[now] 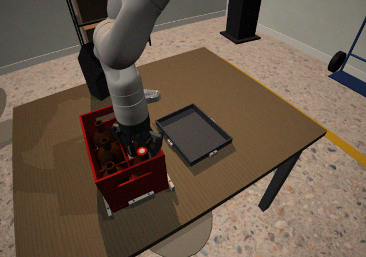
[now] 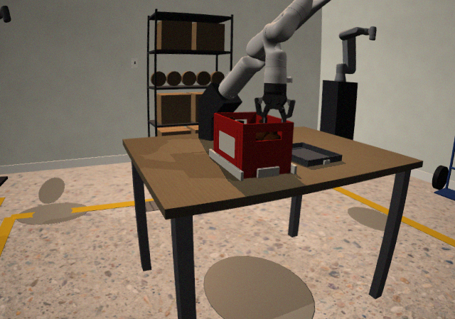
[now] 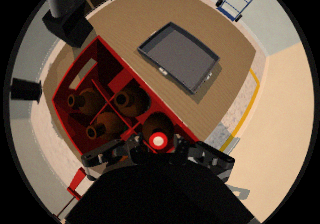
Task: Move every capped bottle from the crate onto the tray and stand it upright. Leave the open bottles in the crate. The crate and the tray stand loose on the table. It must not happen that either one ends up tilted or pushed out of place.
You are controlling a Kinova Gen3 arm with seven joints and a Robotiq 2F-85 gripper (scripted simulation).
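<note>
Right now the glass bottle is 70 mm below my hand. Round my hand: red crate: 90 mm behind, 80 mm below, 50 mm to the right; dark grey tray: 220 mm to the left, 150 mm below, 130 mm behind.
</note>
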